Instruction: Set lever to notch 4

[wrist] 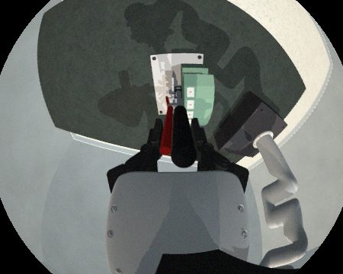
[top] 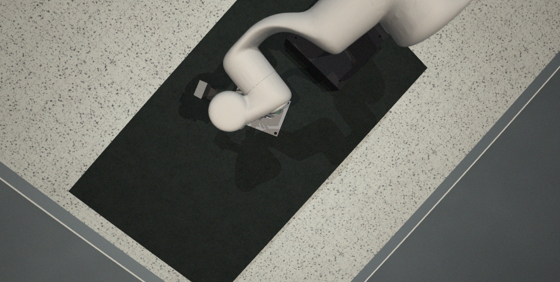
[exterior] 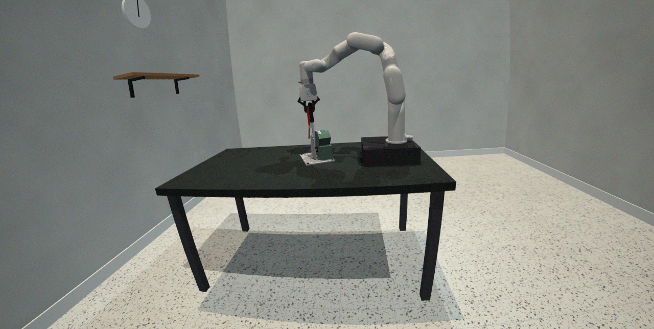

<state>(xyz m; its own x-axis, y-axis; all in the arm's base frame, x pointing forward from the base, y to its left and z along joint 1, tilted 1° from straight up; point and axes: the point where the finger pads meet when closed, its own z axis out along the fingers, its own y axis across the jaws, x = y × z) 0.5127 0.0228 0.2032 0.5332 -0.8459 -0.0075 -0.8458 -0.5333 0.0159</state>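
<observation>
The red bar is 3 cm to the left of my hand and 11 cm below it.
</observation>
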